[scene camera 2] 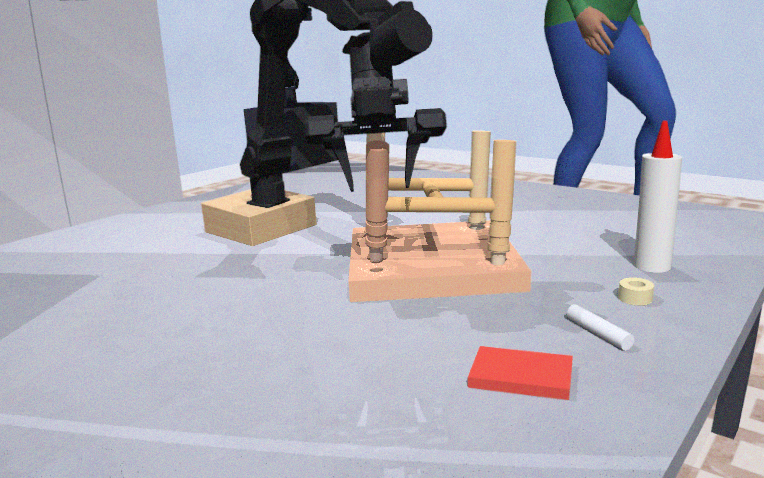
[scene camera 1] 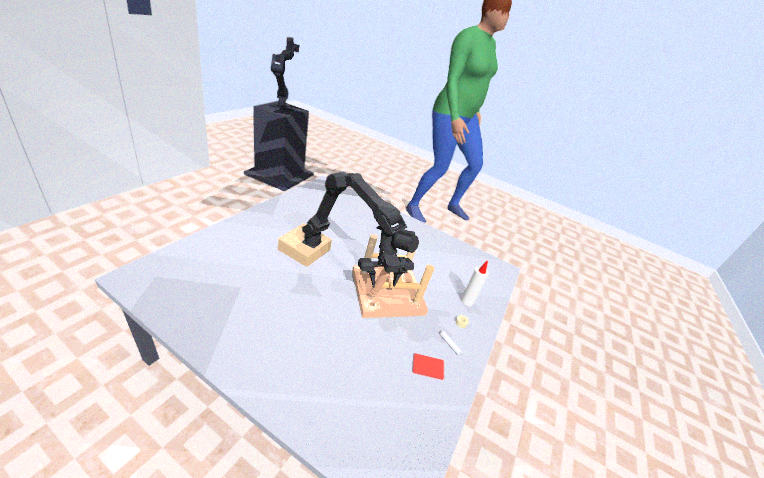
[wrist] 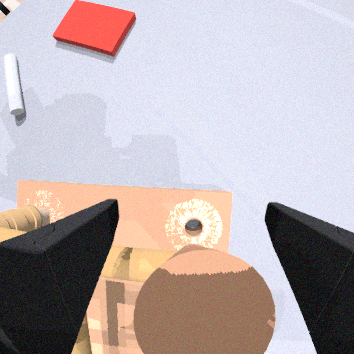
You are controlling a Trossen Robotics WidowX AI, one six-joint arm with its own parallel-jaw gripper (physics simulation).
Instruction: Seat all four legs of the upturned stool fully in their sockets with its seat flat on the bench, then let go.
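Where they show: gripper, fingertip midpoint: (scene camera 2: 379, 189) (scene camera 1: 383, 287) (wrist: 193, 209); arm's base, link origin: (scene camera 2: 268, 202) (scene camera 1: 311, 242).
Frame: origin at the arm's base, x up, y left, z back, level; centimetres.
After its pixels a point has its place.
Note:
The pink-tan seat (scene camera 1: 394, 307) @(x -2.7, y -11.2, z -45.3 cm) (scene camera 2: 439, 287) @(x -4.6, y -12.4, z -46.7 cm) (wrist: 145, 212) @(x -2.8, y -12.4, z -42.3 cm) lies flat on the bench, underside up. The reddish front-left leg (scene camera 1: 376, 291) @(x 4.0, y -14.3, z -37.6 cm) (scene camera 2: 376, 186) @(x 10.1, y -15.8, z -39.0 cm) (wrist: 205, 310) @(x 15.7, y -15.7, z -39.6 cm) stands upright; its peg shows just behind an open socket (scene camera 2: 376, 269) @(x -3.2, y -13.7, z -36.6 cm) (wrist: 193, 226). The front-right leg (scene camera 1: 423, 284) @(x 8.0, y -4.4, z -52.0 cm) (scene camera 2: 503, 180) @(x 9.8, y -4.1, z -52.6 cm) shows a stretch of pale peg above the seat. The back-right leg (scene camera 2: 480, 169) @(x 7.8, y 10.3, z -41.9 cm) also shows some peg. The back-left leg (scene camera 1: 370, 248) @(x 10.4, y -0.5, z -27.1 cm) (scene camera 2: 375, 136) @(x 14.3, y 0.1, z -27.6 cm) is mostly hidden. Rails (scene camera 2: 445, 204) @(x 6.6, y -8.7, z -45.8 cm) join the legs. My gripper (scene camera 1: 384, 285) @(x 10.1, y -16.9, z -40.4 cm) (scene camera 2: 379, 187) @(x 10.1, y -16.9, z -40.4 cm) (wrist: 193, 209) @(x 10.1, y -16.9, z -40.4 cm) is open and empty, its fingers on either side of the front-left leg in view.
A white bottle with a red tip (scene camera 1: 473, 286) @(x 4.8, y 11.1, z -69.9 cm) (scene camera 2: 658, 214) @(x 3.2, y 11.2, z -71.2 cm), a yellow ring (scene camera 1: 458, 322) @(x -4.4, y -2.1, z -69.8 cm) (scene camera 2: 622, 294) @(x -5.0, y -2.0, z -69.7 cm), a white rod (scene camera 1: 450, 342) @(x -4.4, y -13.4, z -69.4 cm) (scene camera 2: 600, 326) @(x -4.4, y -14.0, z -70.0 cm) (wrist: 14, 85) @(x -4.4, y -12.9, z -68.2 cm) and a red block (scene camera 1: 428, 366) @(x -4.8, y -27.1, z -65.2 cm) (scene camera 2: 521, 369) @(x -4.8, y -27.3, z -65.4 cm) (wrist: 95, 25) @(x -4.8, y -26.6, z -64.2 cm) lie or stand right and front. A person (scene camera 1: 467, 84) stands behind the bench.

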